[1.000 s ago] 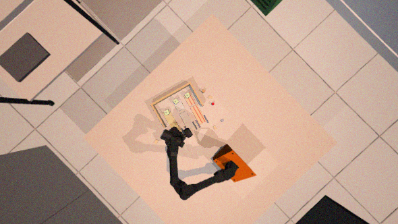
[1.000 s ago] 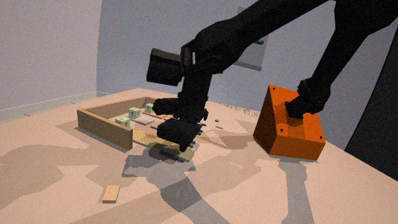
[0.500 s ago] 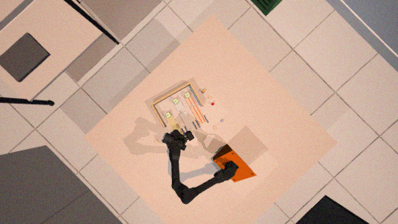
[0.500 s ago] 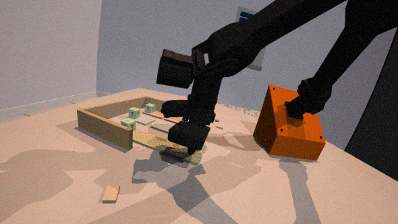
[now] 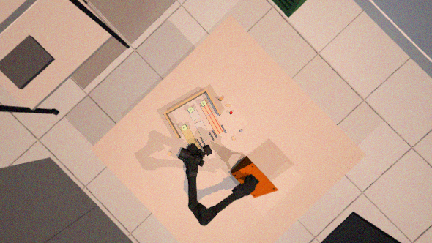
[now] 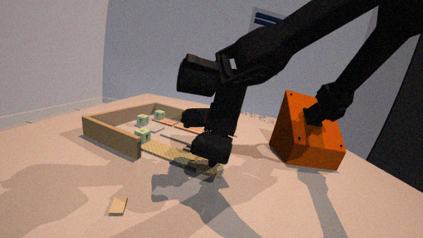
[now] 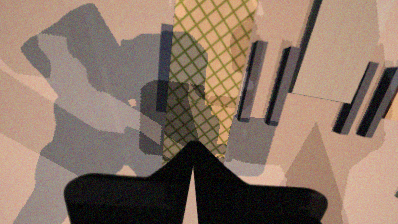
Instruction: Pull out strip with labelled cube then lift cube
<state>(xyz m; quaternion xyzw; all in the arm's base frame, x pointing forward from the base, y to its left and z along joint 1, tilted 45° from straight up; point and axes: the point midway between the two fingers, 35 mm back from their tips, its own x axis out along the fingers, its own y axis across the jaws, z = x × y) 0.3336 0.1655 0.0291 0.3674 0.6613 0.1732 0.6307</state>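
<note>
My gripper tip is 9 cm short of the yellow checked strip and 3 cm to the left of it.
</note>
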